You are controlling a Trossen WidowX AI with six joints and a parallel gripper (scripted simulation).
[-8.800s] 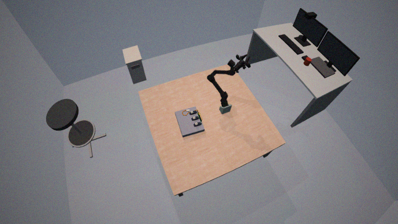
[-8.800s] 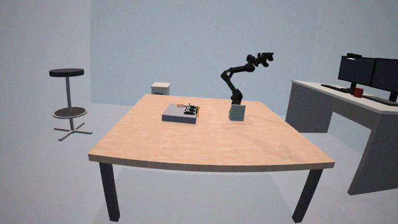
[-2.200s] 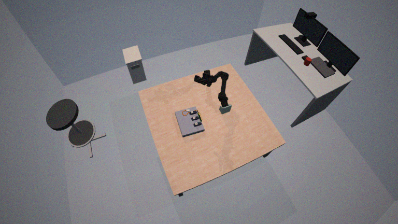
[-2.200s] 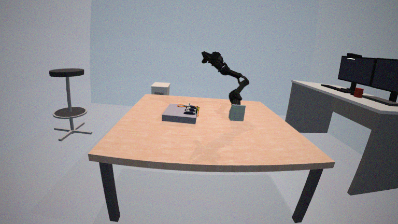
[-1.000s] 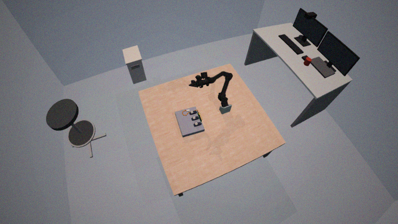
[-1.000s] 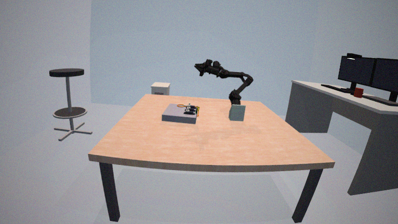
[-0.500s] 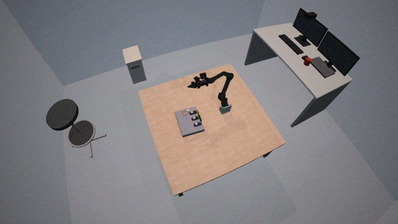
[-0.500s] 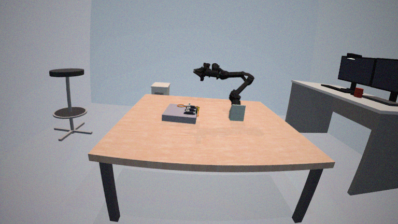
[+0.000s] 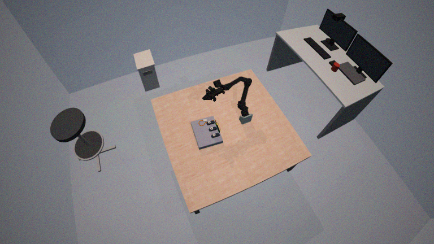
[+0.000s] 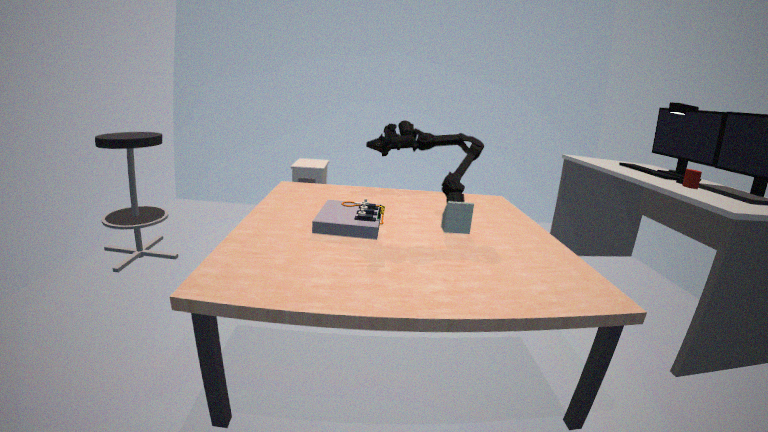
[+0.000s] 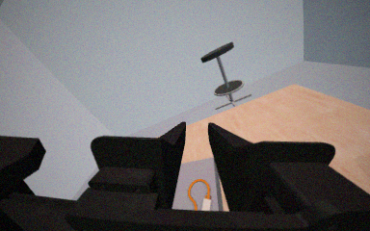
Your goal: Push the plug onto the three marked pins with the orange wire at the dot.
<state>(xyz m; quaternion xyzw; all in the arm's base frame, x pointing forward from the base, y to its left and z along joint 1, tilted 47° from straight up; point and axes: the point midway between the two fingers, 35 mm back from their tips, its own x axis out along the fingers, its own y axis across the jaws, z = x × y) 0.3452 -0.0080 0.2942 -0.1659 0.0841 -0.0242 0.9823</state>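
Right now my gripper tip is 7 cm past the yellow marked band, 18 cm to the right of it and 22 cm above it. The rest, counted from my gripper tip: grey printed holder 9 cm ahead, 20 cm to the left, 27 cm below.
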